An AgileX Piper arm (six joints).
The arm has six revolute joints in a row. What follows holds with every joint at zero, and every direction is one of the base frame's.
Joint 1 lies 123 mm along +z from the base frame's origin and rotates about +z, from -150 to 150 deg.
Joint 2 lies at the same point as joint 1 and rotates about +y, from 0 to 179.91 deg.
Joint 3 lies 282.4 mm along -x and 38.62 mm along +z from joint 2 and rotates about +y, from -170 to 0 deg.
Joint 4 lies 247.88 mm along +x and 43.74 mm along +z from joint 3 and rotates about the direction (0.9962, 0, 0.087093), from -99.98 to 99.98 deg.
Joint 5 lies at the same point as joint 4 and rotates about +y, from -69.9 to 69.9 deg.
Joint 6 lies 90.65 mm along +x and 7.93 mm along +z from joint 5 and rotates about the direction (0.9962, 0, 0.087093), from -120 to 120 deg.
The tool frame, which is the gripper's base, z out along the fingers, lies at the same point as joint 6; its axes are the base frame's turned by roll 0, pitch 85 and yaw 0 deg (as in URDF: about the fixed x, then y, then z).
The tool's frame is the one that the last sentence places.
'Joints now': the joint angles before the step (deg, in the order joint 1, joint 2, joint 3, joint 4, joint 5, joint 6). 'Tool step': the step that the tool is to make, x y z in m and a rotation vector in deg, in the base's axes. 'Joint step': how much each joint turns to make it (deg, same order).
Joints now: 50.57 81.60 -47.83 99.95 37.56 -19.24
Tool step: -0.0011 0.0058 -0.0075 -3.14 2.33 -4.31
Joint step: 2.45 0.65 0.01 0.01 -6.44 3.85
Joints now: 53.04 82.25 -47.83 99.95 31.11 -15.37
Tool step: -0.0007 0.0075 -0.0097 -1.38 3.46 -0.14
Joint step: 1.00 2.14 -0.35 0.02 -0.23 2.62
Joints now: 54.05 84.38 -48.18 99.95 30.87 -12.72
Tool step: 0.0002 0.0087 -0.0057 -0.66 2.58 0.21
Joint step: 0.86 2.13 -1.12 0.02 0.17 2.08
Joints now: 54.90 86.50 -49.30 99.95 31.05 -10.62
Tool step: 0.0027 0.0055 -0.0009 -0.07 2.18 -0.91
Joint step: 0.23 1.25 -1.21 0.02 -0.25 2.41
